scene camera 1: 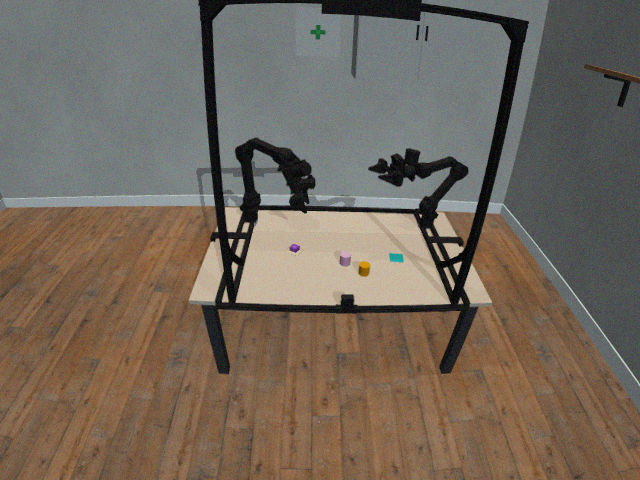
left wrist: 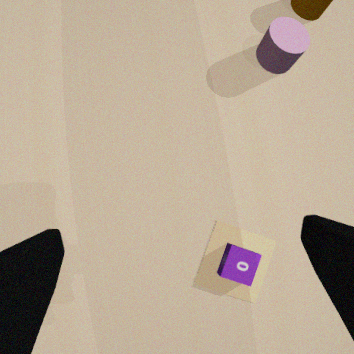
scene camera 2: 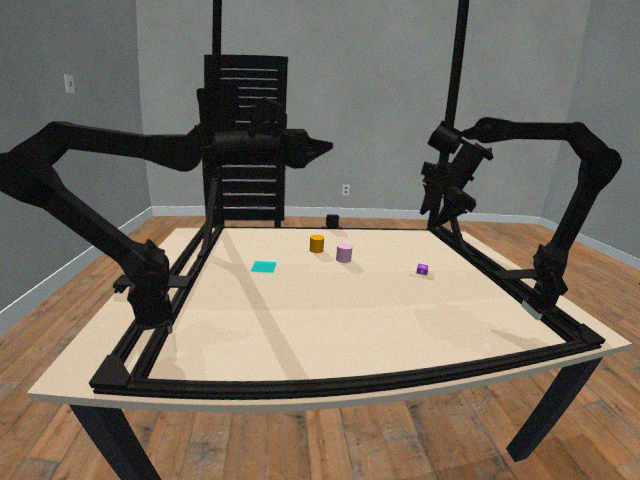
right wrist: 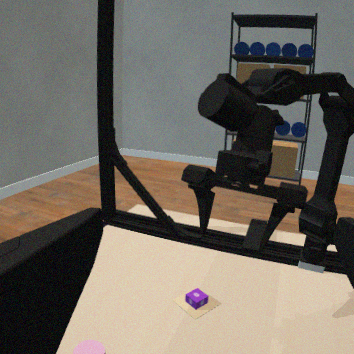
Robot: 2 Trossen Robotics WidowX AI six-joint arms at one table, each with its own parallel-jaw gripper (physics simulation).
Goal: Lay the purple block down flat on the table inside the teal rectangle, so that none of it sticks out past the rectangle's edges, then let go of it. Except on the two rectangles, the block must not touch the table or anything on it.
Scene:
The left gripper is open and holds nothing. Also in view: a purple block. The right gripper is open, with nothing in its grasp. A pink cylinder sits on the table.

